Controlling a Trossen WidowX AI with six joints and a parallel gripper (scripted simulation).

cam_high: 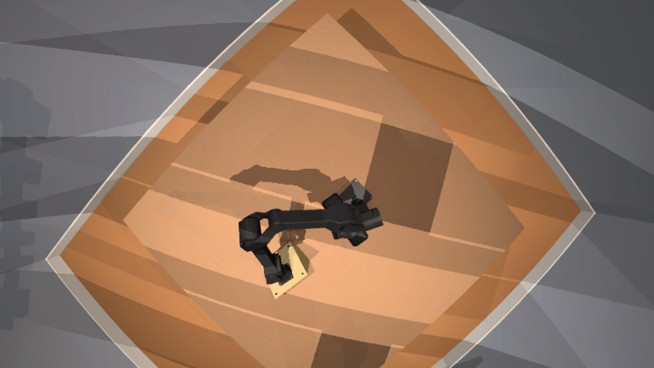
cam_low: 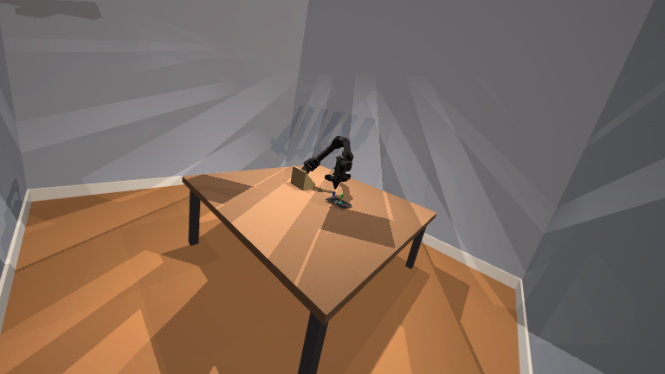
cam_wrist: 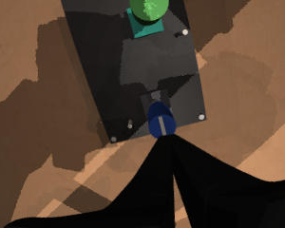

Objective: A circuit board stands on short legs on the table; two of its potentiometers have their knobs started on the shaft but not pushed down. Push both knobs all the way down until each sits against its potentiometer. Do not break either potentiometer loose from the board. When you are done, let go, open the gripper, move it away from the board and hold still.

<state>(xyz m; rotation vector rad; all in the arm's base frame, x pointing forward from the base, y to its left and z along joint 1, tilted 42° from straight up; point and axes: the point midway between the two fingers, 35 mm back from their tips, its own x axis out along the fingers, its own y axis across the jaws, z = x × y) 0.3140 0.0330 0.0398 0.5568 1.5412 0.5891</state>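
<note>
The blue knob lies 4 cm below my gripper tip. From my gripper tip the other things lie so: green knob (7 cm ahead, 2 cm below).
</note>
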